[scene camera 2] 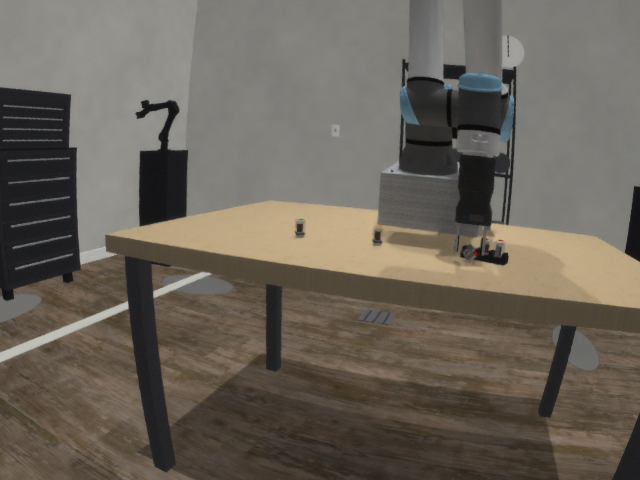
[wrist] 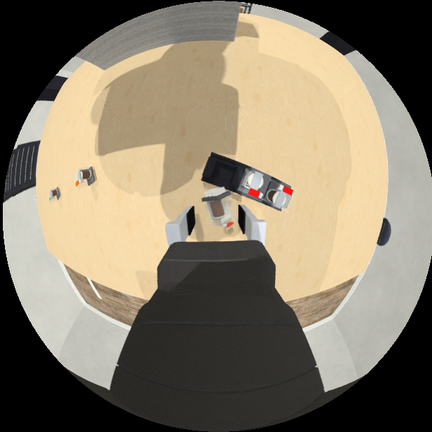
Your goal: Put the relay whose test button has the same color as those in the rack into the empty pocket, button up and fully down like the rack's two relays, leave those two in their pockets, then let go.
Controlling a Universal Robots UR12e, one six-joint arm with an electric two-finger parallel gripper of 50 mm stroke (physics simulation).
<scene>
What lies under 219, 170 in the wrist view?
A black rack.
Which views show the gripper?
Scene camera 2 and the wrist view: all of them.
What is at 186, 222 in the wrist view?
The gripper.
</scene>
